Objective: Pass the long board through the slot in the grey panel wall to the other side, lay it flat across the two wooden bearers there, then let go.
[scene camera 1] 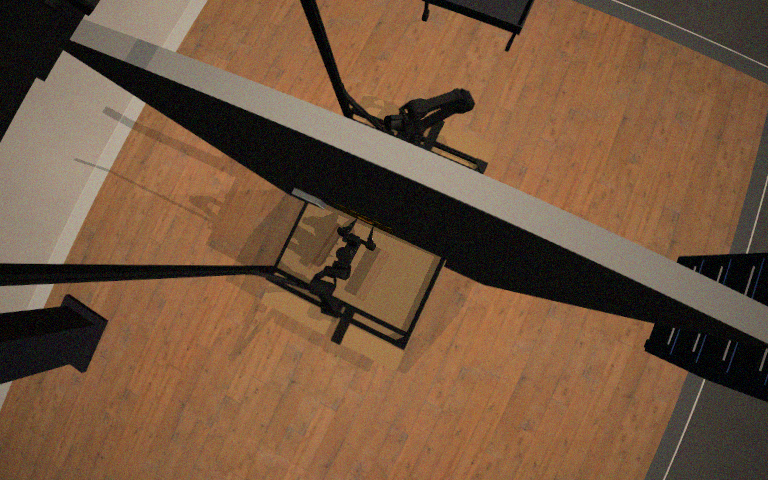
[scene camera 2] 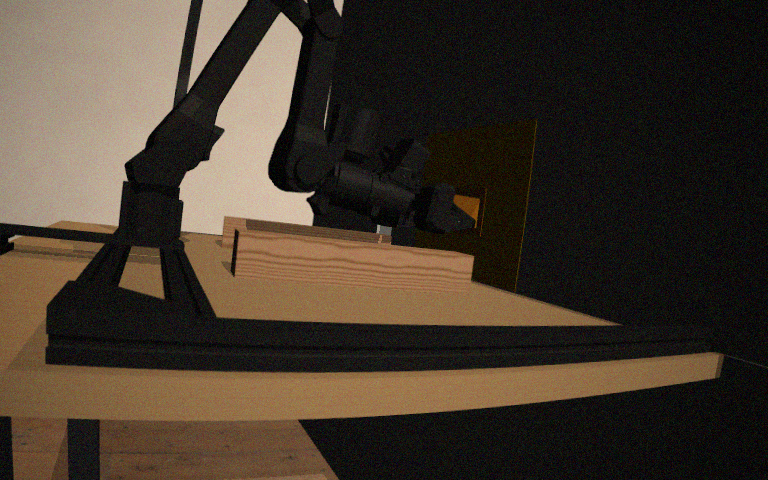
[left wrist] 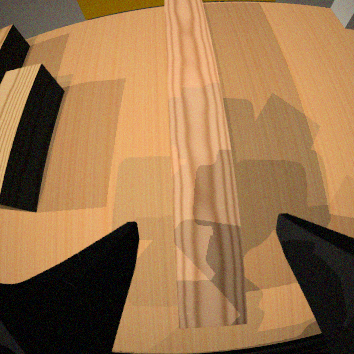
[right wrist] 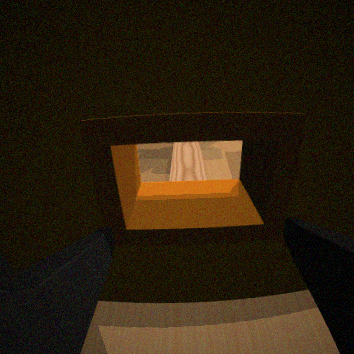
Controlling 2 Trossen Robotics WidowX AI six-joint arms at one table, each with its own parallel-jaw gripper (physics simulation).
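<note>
The long board lies flat on the table, lengthwise toward the panel in the left wrist view; part of it shows through the slot in the right wrist view. My left gripper is open, its fingers on either side of the board near its close end. The wall hides it in scene camera 1. My right gripper is open and empty, facing the orange-lined slot from the other side. Two wooden bearers stand below it. The grey wall separates the arms.
Two wooden blocks stand left of the board in the left wrist view. A yellow panel shows at its top edge. A dark frame bar runs along the table edge in scene camera 2.
</note>
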